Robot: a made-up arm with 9 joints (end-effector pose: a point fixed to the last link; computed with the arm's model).
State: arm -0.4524 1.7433 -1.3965 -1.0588 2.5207 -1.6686 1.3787 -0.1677 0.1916
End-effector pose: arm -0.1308 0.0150 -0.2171 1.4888 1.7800 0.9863
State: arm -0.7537 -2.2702 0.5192 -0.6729 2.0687 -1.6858 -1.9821 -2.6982 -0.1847
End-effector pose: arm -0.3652 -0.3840 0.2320 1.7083 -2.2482 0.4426
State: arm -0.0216 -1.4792 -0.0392 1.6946 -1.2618 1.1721 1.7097 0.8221 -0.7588
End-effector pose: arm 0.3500 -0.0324 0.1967 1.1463 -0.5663 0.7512
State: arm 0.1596 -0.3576 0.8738 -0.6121 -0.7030 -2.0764 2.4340 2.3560 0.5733
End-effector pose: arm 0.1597 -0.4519 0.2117 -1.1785 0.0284 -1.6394
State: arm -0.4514 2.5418 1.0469 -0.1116 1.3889 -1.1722 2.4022 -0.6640 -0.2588
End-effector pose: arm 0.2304 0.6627 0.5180 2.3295 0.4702 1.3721
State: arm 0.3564 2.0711 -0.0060 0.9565 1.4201 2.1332 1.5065 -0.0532 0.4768
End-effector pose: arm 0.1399 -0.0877 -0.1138 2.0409 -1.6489 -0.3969
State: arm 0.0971 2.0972 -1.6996 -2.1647 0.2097 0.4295 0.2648 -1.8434 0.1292
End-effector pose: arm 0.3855 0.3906 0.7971 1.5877 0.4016 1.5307
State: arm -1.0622 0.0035 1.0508 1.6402 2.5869 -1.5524 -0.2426 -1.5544 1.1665
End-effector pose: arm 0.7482 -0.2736 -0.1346 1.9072 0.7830 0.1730
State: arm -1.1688 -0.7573 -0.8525 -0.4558 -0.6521 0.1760 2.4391 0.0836 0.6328
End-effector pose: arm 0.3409 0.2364 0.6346 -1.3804 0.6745 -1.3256
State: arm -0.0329 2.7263 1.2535 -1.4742 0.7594 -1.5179 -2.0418 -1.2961 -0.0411
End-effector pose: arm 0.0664 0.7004 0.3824 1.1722 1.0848 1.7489
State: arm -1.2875 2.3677 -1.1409 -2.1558 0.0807 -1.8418 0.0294 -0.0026 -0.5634
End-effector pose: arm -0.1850 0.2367 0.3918 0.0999 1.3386 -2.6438
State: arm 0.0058 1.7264 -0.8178 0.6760 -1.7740 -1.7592 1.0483 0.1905 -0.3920
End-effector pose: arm 0.2339 0.0440 -0.0997 1.2594 -0.3252 -0.1602
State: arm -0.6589 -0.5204 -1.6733 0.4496 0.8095 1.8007 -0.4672 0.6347 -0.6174
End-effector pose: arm 0.1997 0.3413 0.5094 -1.3412 -1.7674 1.1549
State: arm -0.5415 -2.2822 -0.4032 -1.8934 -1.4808 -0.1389 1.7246 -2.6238 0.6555
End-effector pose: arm -0.0052 0.5892 0.4369 1.4987 2.4376 1.2926
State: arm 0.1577 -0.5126 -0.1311 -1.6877 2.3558 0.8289 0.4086 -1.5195 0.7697
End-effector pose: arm 0.6009 -0.2381 -0.2826 -1.4535 1.4168 0.1569
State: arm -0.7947 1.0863 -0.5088 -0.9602 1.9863 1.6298 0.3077 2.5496 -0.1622
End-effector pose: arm 0.2866 0.0074 0.2590 -2.2970 -1.4902 -0.3795
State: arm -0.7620 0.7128 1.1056 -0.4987 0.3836 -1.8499 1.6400 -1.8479 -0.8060
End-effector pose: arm -0.0691 -0.8315 0.5724 -1.4807 0.9355 -1.7534
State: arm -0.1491 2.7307 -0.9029 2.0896 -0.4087 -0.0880 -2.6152 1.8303 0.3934
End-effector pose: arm -0.1424 0.0264 0.0934 -2.1298 1.6744 -0.9320
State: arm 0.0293 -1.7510 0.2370 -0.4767 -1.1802 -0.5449 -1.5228 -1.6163 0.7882
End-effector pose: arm -0.5685 0.1458 0.5775 -0.3023 -0.4312 2.8401
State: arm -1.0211 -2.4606 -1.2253 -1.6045 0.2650 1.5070 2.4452 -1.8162 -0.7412
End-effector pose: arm 0.0325 -0.2206 0.8941 1.7678 -1.2122 1.6744
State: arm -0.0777 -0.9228 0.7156 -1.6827 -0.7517 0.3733 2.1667 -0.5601 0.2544
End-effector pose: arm -0.4437 -0.0296 -0.0240 -0.5945 -2.3112 -1.0996
